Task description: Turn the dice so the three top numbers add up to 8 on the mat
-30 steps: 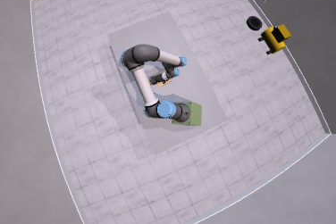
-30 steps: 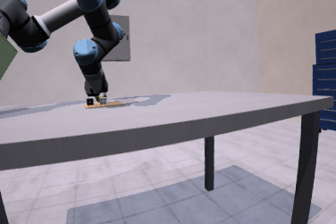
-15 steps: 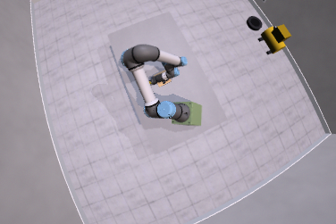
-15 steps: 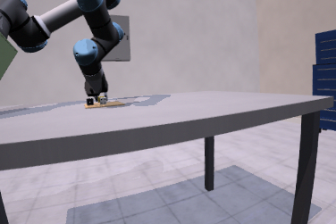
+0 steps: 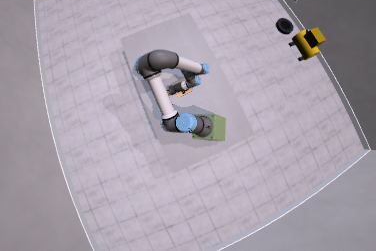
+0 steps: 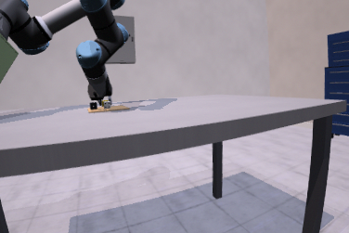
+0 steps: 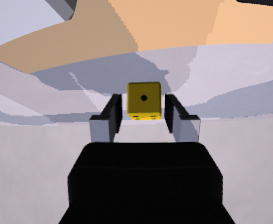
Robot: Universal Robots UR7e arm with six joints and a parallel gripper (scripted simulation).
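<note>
My gripper is now 10 mm above the yellow die. The rest, counted from my hand: mat (140 mm to the right, 20 mm below); then white die (140 mm to the right).
</note>
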